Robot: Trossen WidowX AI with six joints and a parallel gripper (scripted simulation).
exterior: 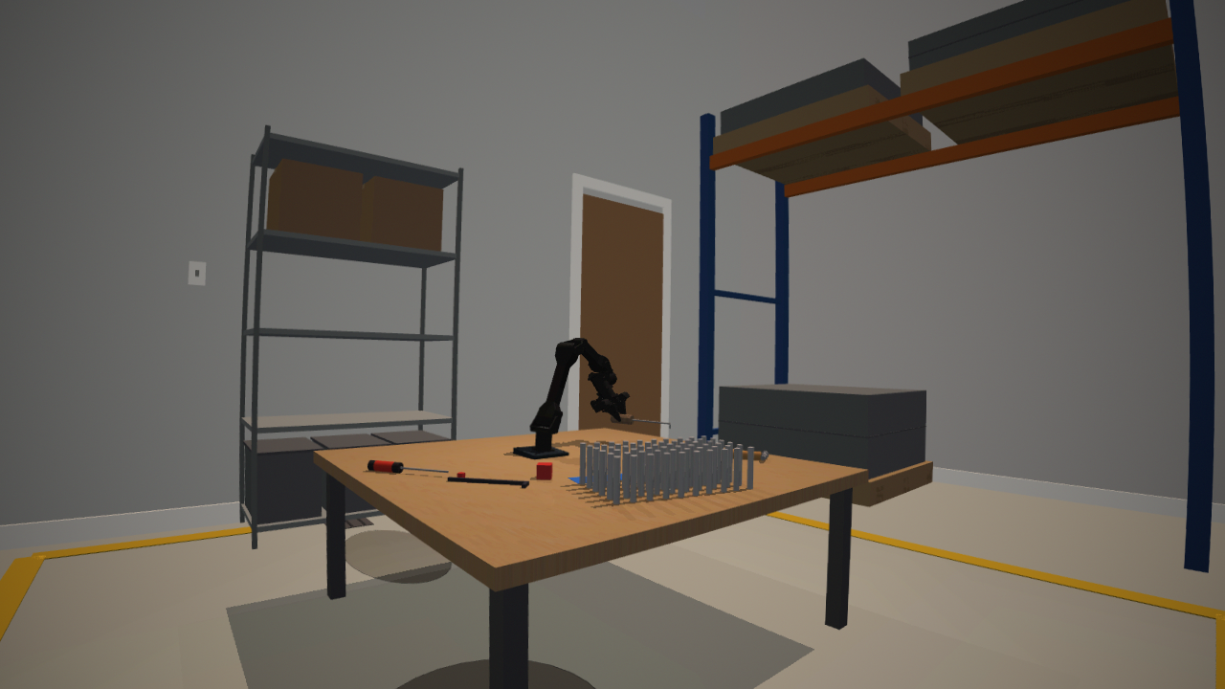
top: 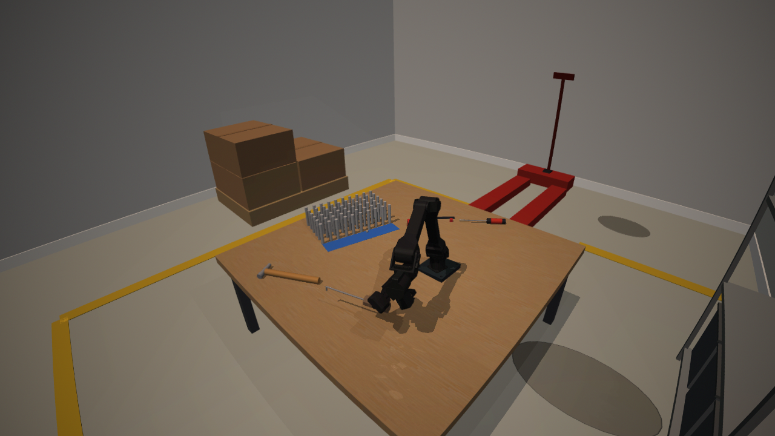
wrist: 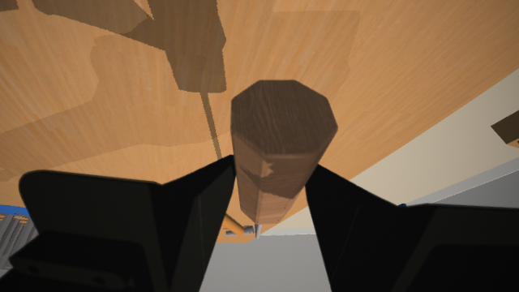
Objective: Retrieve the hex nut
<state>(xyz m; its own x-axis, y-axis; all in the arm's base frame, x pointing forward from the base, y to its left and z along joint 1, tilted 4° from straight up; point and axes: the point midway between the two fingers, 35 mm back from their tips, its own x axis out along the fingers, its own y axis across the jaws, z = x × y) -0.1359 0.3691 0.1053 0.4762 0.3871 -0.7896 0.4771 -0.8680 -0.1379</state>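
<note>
The hook tool lies 90 mm ahead of my gripper tip and 50 mm to the left of it. The rest, counted from my gripper tip: red cube: 480 mm ahead, 530 mm to the right, 70 mm below; then blue taped strip: 550 mm ahead, 270 mm to the right, 90 mm below; then hex nut: 580 mm ahead, 310 mm to the right, 90 mm below.
</note>
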